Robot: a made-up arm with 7 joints.
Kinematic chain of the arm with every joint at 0, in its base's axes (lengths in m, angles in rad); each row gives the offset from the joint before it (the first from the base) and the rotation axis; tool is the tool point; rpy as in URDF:
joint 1: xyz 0 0 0.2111 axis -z
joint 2: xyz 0 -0.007 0.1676 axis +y
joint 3: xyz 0 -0.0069 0.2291 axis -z
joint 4: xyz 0 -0.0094 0.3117 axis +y
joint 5: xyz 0 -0.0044 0.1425 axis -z
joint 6: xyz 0 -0.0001 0.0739 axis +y
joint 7: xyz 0 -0.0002 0.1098 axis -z
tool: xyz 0 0 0 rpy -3.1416 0 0
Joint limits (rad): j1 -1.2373..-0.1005 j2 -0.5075..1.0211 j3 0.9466..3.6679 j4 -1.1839..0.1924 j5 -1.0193..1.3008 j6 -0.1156..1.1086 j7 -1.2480..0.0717
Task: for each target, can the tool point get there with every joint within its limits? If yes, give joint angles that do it. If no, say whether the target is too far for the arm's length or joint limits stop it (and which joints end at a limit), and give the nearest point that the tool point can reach.
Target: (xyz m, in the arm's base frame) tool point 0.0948 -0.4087 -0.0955
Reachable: no: joint limits stop it (at a limit: joint 1, joint 2, joint 3, joint 4, joint 6) | nearest point 0.7096 -0.0867 0.4886 | short by 0.907 m
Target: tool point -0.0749 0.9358 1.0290
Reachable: no: too far | nearest point 0.0416 0.6649 0.8643 | short by 0.338 m
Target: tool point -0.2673 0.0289 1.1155
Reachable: yes | joints -0.8697 -0.1144 1.4292 -0.9771 0.4371 0.3761 -0.0977
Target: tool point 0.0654 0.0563 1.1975
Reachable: yes | joints -0.2300 -0.1414 2.9265 -0.6602 -0.8351 0.0279 -1.1305
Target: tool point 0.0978 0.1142 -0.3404
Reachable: no: joint limits stop it (at a limit: joint 2, joint 4, joint 6) | nearest point 0.4657 0.5438 0.4579 | short by 0.978 m
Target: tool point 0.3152 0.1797 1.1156
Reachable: yes | joints -0.6223 0.2058 3.3453 -0.7169 0.2494 0.1314 -0.3923
